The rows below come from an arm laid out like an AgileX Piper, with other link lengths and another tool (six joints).
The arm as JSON. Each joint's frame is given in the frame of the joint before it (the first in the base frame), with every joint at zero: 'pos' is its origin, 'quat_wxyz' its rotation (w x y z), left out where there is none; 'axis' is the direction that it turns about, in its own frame. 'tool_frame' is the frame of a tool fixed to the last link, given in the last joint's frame.
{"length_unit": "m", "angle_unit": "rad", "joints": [
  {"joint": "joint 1", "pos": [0.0, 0.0, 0.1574], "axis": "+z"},
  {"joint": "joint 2", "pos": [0.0, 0.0, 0.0], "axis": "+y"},
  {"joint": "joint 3", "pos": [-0.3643, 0.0, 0.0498], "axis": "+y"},
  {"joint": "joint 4", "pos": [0.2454, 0.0, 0.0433], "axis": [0.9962, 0.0, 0.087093]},
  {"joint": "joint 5", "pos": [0.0, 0.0, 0.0], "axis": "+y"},
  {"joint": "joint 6", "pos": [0.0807, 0.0, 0.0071], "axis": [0.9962, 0.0, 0.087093]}
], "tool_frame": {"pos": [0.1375, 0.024, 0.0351], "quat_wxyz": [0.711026, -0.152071, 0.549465, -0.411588]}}
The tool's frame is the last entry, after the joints.
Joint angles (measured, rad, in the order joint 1, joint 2, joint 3, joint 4, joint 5, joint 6), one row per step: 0.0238 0.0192 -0.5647 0.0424 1.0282 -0.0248; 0.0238 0.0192 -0.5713 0.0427 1.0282 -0.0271; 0.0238 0.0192 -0.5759 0.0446 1.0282 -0.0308; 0.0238 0.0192 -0.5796 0.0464 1.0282 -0.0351; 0.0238 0.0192 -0.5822 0.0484 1.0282 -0.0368; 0.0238 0.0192 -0.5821 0.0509 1.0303 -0.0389; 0.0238 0.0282 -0.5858 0.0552 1.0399 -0.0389; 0.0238 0.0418 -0.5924 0.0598 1.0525 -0.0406; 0.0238 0.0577 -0.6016 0.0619 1.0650 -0.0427; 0.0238 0.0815 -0.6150 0.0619 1.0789 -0.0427; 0.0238 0.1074 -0.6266 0.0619 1.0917 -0.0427; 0.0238 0.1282 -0.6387 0.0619 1.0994 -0.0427; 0.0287 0.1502 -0.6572 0.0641 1.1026 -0.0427; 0.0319 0.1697 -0.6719 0.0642 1.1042 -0.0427; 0.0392 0.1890 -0.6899 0.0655 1.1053 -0.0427; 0.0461 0.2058 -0.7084 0.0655 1.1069 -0.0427
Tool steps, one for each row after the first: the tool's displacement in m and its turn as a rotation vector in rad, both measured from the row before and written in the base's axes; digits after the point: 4 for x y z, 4 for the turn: -0.0007 0.0001 0.0026 -0.0017 -0.0067 0.0011; -0.0006 0.0004 0.0018 -0.0018 -0.0048 0.0025; -0.0005 0.0004 0.0014 -0.0025 -0.0039 0.0027; -0.0003 0.0004 0.0010 0.0001 -0.0027 0.0018; -0.0002 0.0005 -0.0005 -0.0001 0.0021 0.0024; 0.0004 0.0008 -0.0008 0.0028 0.0150 0.0030; 0.0006 0.0010 -0.0004 0.0012 0.0195 0.0040; 0.0007 0.0005 0.0005 -0.0011 0.0190 0.0027; 0.0017 0.0001 0.0015 -0.0011 0.0243 0.0007; 0.0023 0.0002 0.0010 -0.0011 0.0271 0.0006; 0.0019 0.0001 0.0024 -0.0007 0.0164 0.0004; 0.0019 0.0007 0.0058 0.0015 0.0067 0.0063; 0.0022 0.0002 0.0046 -0.0002 0.0064 0.0033; 0.0019 0.0007 0.0060 0.0010 0.0024 0.0081; 0.0015 0.0004 0.0062 -0.0001 -0.0001 0.0070
